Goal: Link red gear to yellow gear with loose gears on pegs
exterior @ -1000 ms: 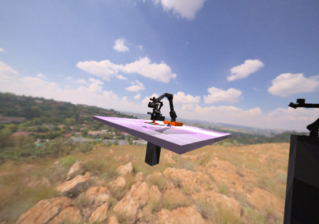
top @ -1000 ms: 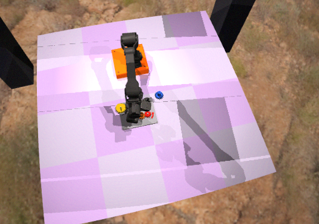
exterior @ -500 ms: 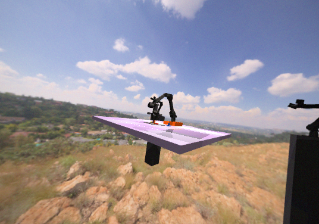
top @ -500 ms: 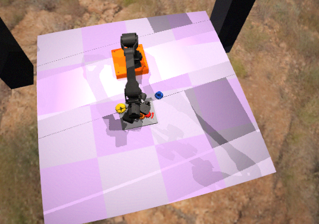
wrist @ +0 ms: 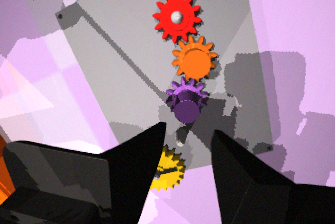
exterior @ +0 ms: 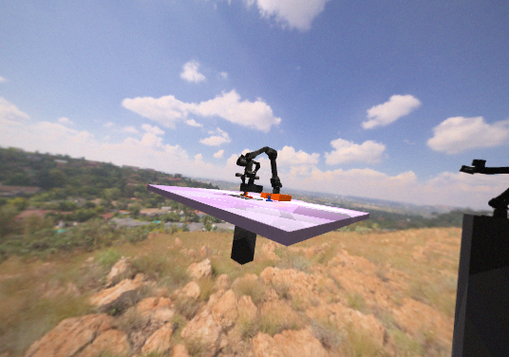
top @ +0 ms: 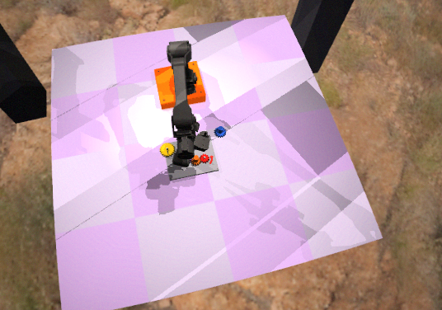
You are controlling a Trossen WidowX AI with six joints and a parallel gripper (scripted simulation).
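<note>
My gripper tip is 6 cm above the purple gear. Round my gripper tip: orange gear (6 cm below, 3 cm to the left, 2 cm ahead); red gear (7 cm to the left, 7 cm below, 1 cm ahead); yellow gear (8 cm to the right, 7 cm below, 6 cm behind).
</note>
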